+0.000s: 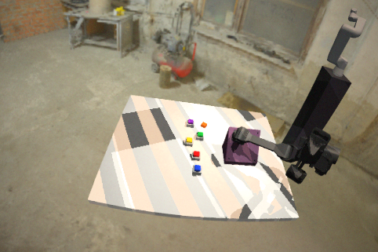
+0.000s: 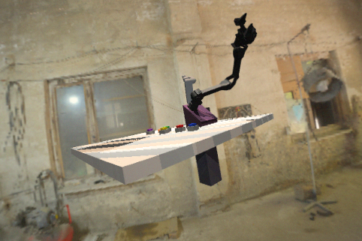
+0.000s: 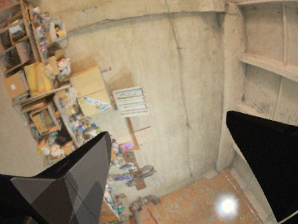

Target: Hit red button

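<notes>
My gripper tip is now 280 mm short of the red button, 430 mm to the left of it and 530 mm above it. Also, from my gripper tip: orange block 260 mm ahead, 720 mm to the right, 550 mm below; then purple button 350 mm ahead, 700 mm to the right, 530 mm below.
</notes>
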